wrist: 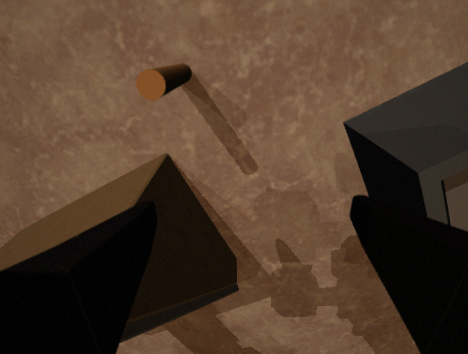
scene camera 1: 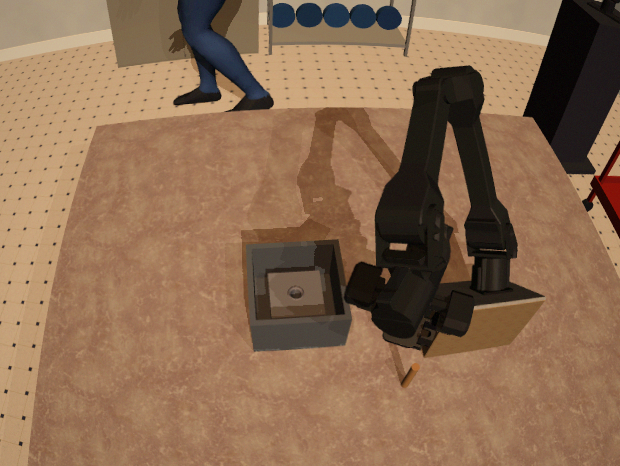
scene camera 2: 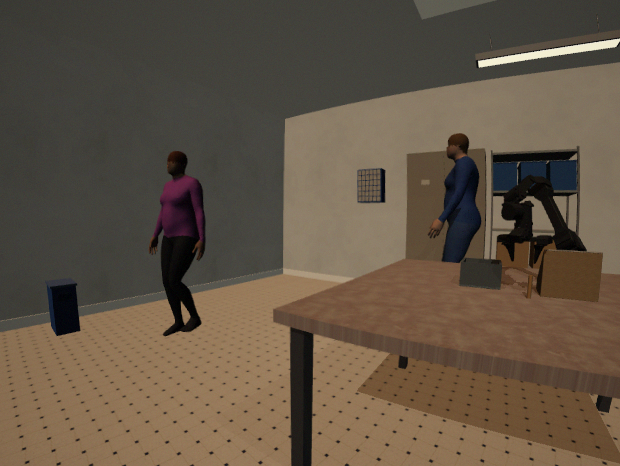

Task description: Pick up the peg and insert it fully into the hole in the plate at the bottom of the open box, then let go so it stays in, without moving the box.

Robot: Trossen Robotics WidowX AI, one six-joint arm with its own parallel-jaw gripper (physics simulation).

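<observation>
My gripper (scene camera 1: pixel 401 325), visible too in the wrist view (wrist: pixel 254 209) and scene camera 2 (scene camera 2: pixel 523 262). Grey box (scene camera 1: pixel 331 330), likewise in the wrist view (wrist: pixel 404 147) and scene camera 2 (scene camera 2: pixel 481 273). Orange-brown peg (wrist: pixel 152 84).
</observation>
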